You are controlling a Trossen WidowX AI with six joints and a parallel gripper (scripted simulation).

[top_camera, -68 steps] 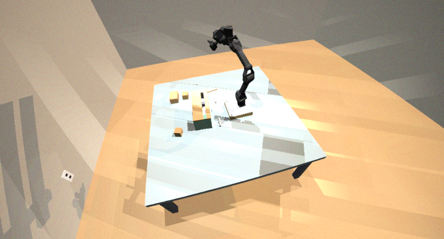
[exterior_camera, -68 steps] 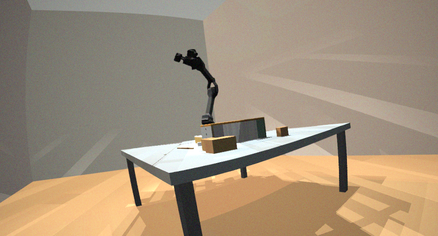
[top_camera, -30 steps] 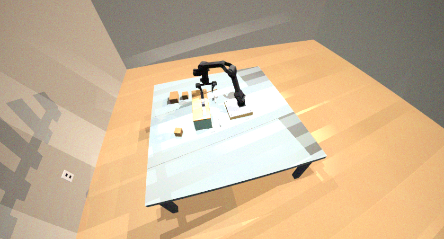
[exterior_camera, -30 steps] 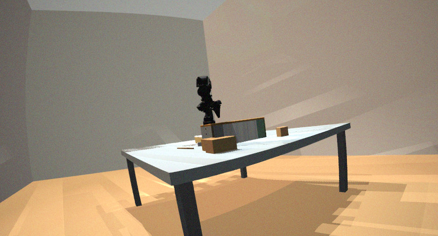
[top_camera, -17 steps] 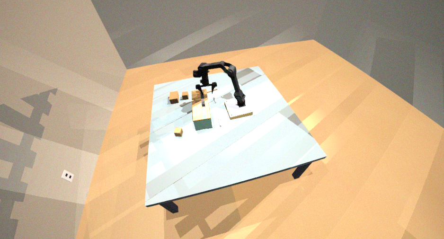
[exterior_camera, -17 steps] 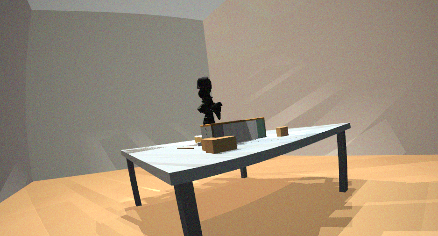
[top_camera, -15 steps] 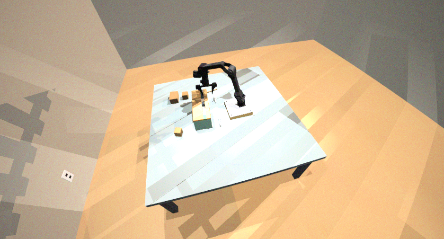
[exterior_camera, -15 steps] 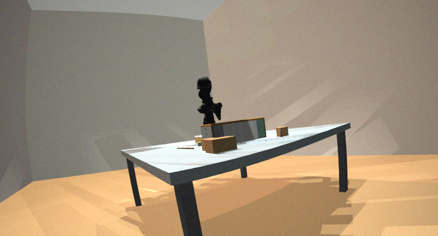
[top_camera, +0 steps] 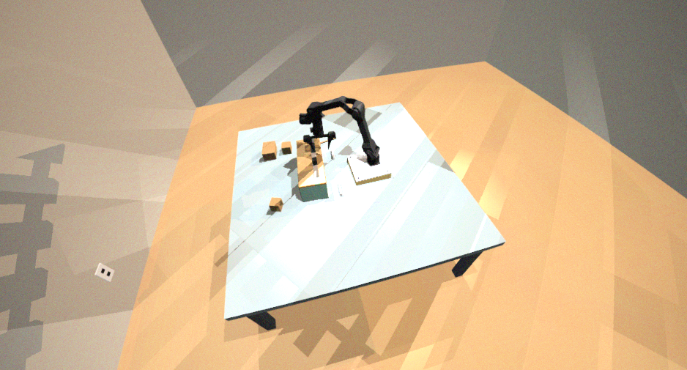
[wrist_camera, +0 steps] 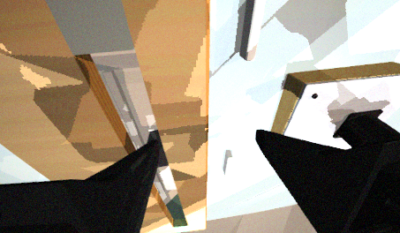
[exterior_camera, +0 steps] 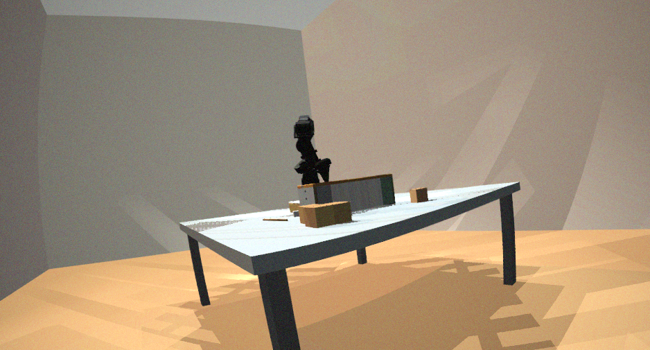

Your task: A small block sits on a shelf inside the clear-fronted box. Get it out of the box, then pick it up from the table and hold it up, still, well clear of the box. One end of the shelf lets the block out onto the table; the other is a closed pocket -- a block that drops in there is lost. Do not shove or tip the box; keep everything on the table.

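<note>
Now: gripper tip 4 cm short of the box, 7 cm to the right of it and 6 cm above it.
</note>
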